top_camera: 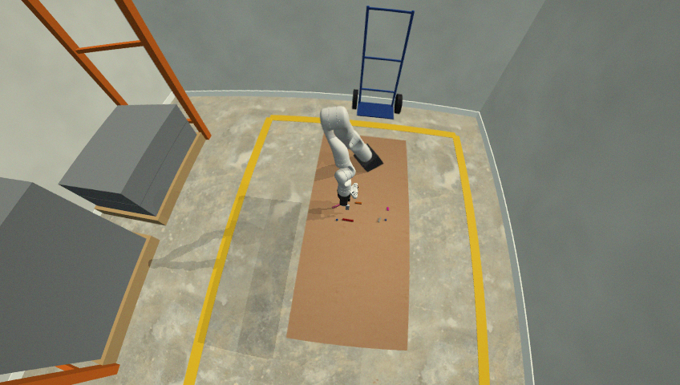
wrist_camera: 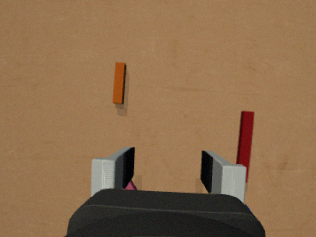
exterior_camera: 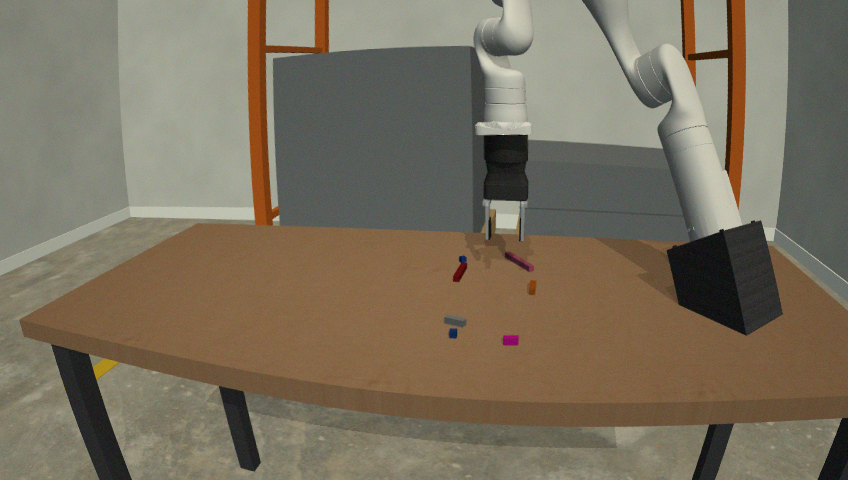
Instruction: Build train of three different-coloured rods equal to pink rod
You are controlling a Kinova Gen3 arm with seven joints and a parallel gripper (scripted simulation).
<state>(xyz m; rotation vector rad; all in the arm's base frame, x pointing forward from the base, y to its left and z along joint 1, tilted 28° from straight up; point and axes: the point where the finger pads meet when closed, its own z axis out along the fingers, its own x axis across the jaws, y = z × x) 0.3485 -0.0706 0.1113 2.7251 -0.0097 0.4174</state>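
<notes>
Right now the magenta rod is 26 cm to the left of my hand, 8 cm below it and 1 cm behind it. The rest, counted from my hand: red rod (8 cm below, 8 cm ahead, 1 cm to the left); then orange rod (8 cm below, 7 cm to the left, 5 cm behind); then pink rod (8 cm below, 6 cm to the right, 3 cm behind).
</notes>
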